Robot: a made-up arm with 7 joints.
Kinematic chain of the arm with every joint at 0, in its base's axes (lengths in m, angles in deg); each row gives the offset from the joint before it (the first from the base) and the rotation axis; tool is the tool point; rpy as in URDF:
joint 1: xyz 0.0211 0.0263 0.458 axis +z
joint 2: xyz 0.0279 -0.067 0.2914 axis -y
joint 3: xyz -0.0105 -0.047 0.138 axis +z
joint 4: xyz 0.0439 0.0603 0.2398 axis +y
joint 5: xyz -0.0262 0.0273 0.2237 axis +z
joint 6: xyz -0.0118 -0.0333 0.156 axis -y
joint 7: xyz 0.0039 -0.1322 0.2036 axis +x
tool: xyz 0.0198 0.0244 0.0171 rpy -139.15 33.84 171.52
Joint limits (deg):
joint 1: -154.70..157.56
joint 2: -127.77..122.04
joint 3: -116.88..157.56
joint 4: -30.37..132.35
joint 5: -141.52..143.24
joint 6: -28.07..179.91
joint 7: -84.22..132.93
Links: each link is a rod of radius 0.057 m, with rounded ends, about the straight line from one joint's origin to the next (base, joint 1, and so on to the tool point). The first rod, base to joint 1, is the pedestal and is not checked.
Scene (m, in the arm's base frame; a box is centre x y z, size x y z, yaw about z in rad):
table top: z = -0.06
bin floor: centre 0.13 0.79 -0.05 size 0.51 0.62 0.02 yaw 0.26
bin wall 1: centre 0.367 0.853 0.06 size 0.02 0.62 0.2 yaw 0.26
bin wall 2: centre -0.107 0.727 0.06 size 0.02 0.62 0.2 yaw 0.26
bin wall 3: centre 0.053 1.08 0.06 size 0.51 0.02 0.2 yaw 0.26
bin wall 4: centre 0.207 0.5 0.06 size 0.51 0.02 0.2 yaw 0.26
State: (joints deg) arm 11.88 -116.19 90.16 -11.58 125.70 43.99 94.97
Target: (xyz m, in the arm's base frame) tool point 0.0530 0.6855 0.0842
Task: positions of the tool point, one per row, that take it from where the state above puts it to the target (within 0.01 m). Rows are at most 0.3 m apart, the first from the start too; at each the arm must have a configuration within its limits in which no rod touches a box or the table.
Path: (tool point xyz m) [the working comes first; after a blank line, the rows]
Joints at the target: 66.37 -127.77 57.11 15.48 115.81 39.95 92.70
Straight joint move there: touches bin wall 1.

1: 0.7771 0.5014 0.3965
2: 0.5490 0.6701 0.3880
3: 0.2916 0.7304 0.3741
4: 0.0529 0.6854 0.3594
5: 0.0478 0.6974 0.2096
6: 0.0530 0.6855 0.0842

